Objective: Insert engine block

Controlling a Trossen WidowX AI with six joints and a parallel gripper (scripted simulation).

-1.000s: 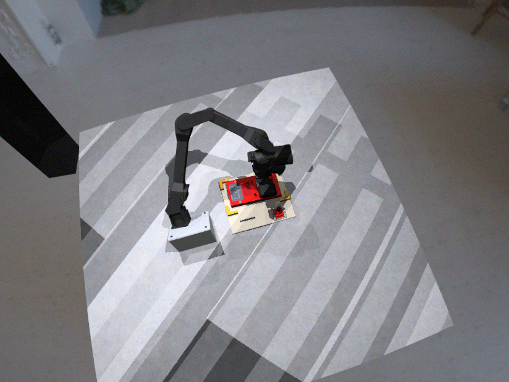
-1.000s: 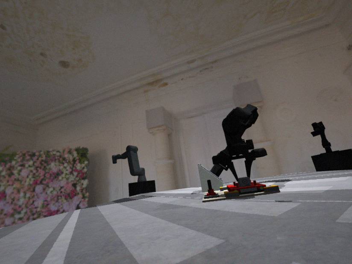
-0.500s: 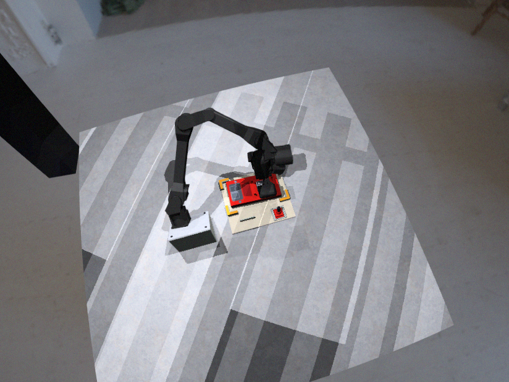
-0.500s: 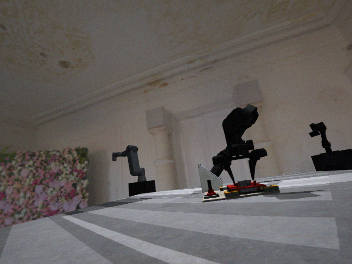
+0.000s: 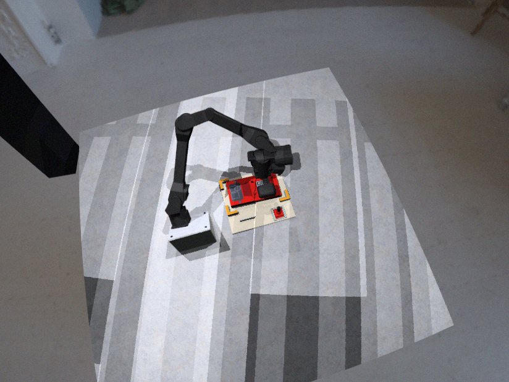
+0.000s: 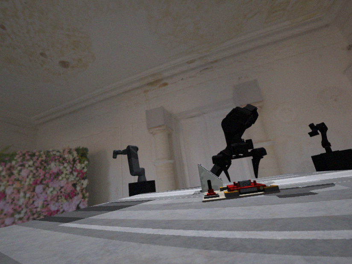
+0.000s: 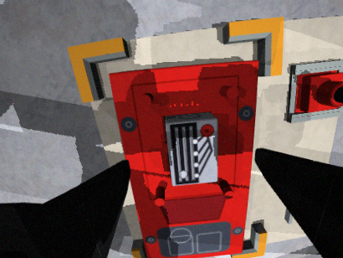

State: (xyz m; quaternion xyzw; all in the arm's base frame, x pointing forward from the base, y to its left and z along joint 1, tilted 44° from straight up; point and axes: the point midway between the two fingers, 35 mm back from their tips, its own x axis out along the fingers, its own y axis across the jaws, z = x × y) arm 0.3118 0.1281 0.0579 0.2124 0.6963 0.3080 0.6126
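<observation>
My gripper tip is now 2 cm above the grey engine block.
</observation>
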